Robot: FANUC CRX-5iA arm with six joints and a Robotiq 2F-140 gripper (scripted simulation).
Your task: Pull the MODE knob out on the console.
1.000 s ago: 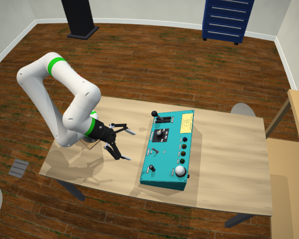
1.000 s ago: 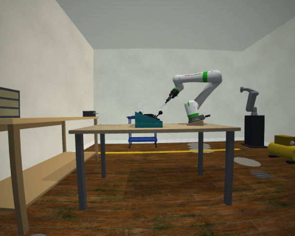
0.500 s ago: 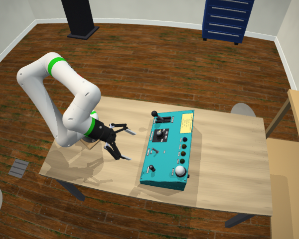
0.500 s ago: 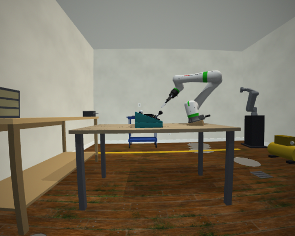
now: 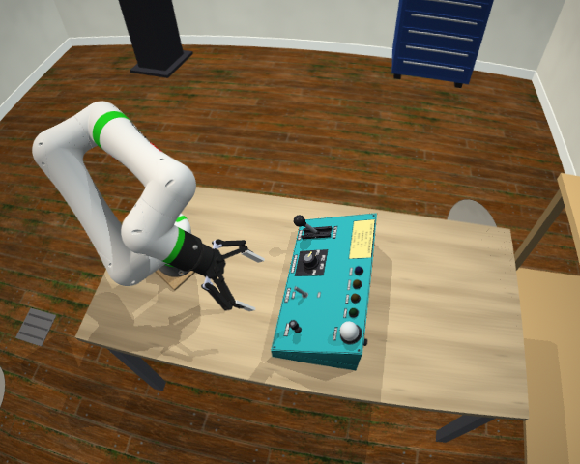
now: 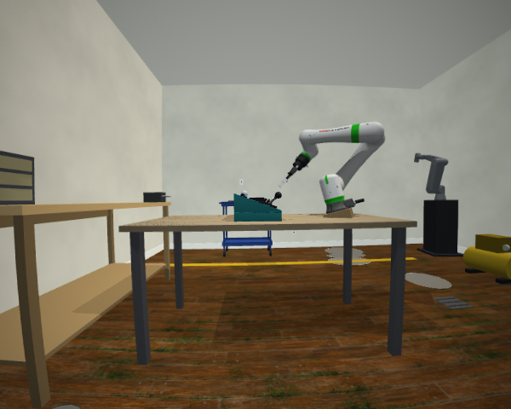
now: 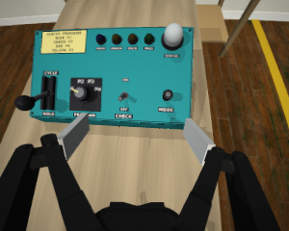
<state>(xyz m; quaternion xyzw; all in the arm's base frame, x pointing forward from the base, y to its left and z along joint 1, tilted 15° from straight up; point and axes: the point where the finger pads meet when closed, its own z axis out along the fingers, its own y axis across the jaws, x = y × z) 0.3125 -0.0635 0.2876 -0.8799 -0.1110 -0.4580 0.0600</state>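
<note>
Now: the black mode knob 130 mm ahead of my hand, 30 mm to the right of it and 130 mm below it. Round my hand: check toggle 110 mm ahead, 90 mm to the left, 130 mm below; program rotary selector 90 mm ahead, 220 mm to the left, 130 mm below; teal console 130 mm ahead, 150 mm to the left, 150 mm below.
</note>
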